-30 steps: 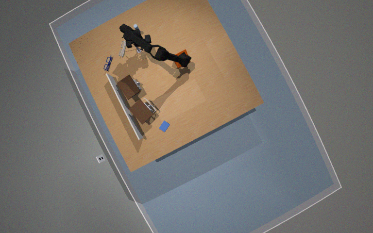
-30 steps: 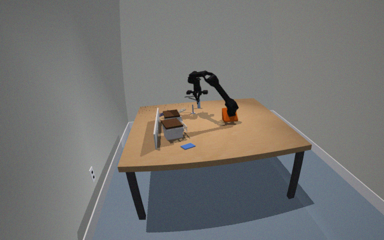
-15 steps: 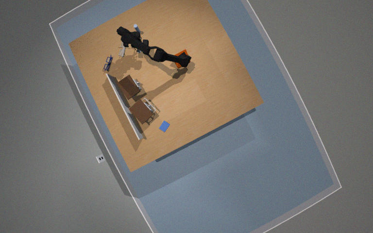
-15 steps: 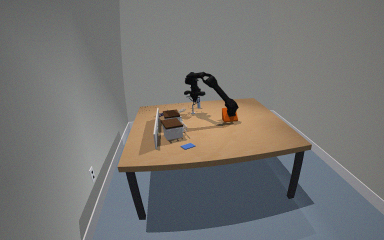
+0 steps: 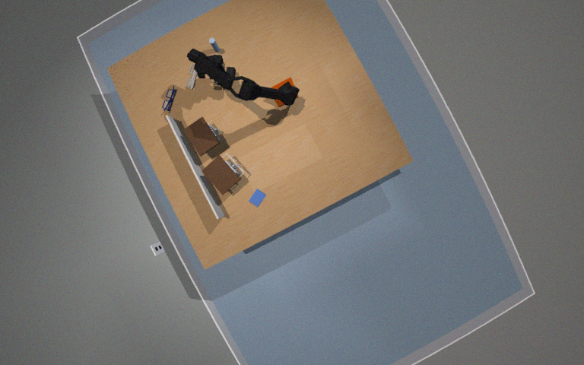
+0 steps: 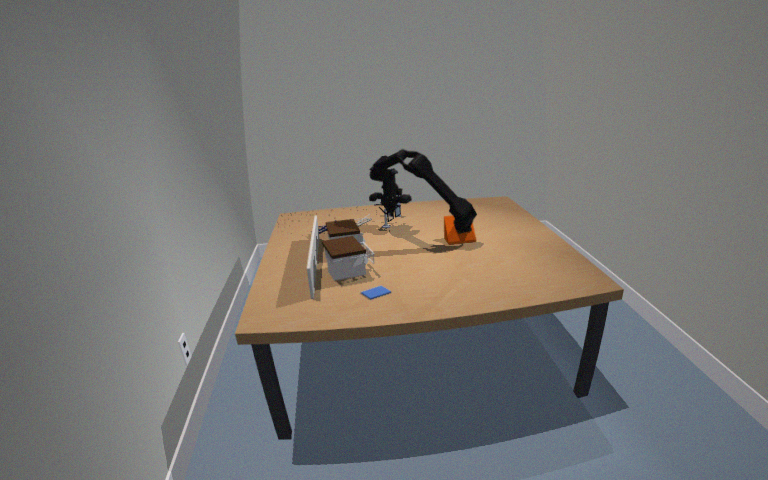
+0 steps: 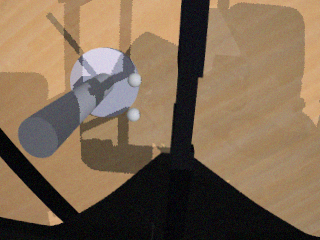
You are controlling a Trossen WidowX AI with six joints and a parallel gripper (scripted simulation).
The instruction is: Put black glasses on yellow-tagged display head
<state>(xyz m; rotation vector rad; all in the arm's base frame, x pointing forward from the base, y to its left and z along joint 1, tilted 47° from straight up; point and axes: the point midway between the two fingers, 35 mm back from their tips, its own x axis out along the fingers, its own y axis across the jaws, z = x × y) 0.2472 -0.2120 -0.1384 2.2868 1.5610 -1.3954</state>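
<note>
Now: gripper tip 20 mm short of the stand, 40 mm to the left of it and 40 mm above it. Round my gripper tip: blue tag: 200 mm ahead, 630 mm to the left, 60 mm below; white upright panel: 370 mm ahead, 310 mm to the left, 10 mm below.
</note>
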